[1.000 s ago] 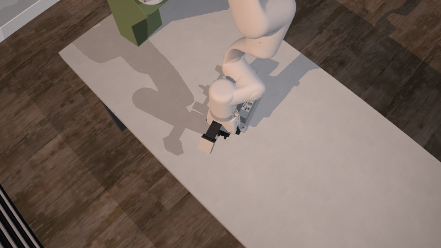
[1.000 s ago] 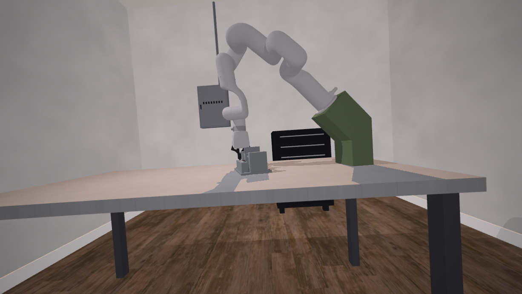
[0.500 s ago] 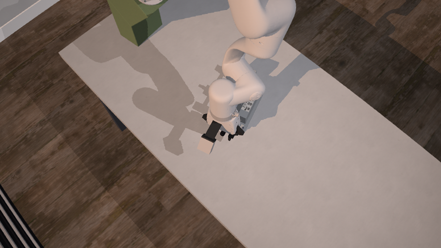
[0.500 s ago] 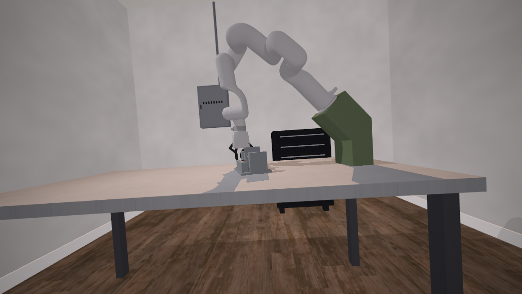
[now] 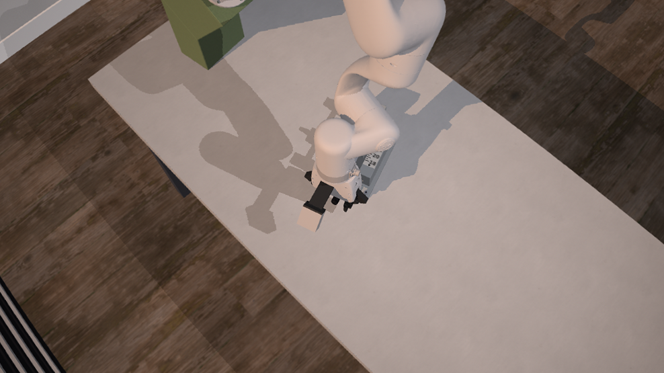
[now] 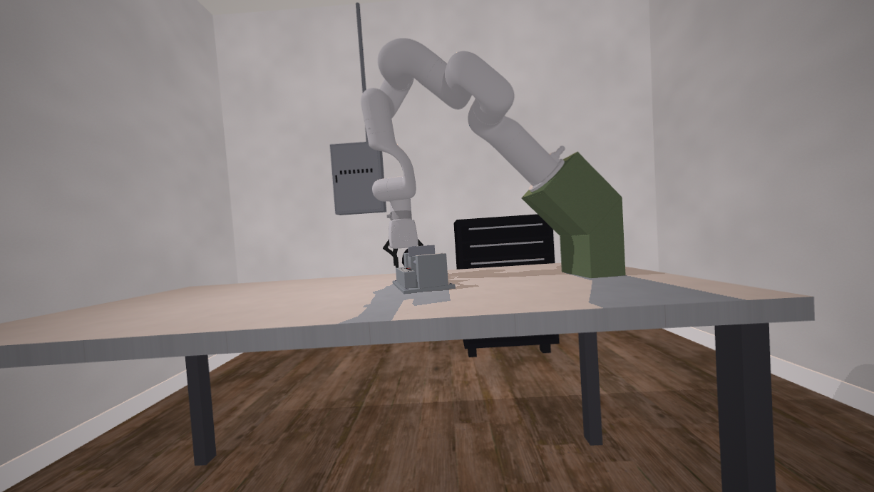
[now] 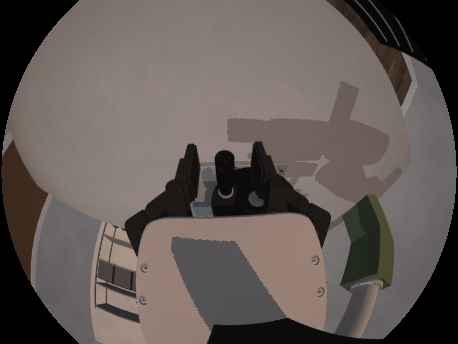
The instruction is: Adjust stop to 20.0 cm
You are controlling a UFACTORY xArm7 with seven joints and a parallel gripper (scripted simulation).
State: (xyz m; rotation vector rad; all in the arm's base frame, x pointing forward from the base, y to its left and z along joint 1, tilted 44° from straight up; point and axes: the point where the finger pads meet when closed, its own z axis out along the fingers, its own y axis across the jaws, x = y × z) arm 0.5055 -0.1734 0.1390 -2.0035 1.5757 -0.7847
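The handwheel knob is 10 mm to the left of my hand. Round my hand: black handwheel (10 mm behind, 20 mm to the left); grey stop block (50 mm behind, 130 mm to the left, 30 mm above).
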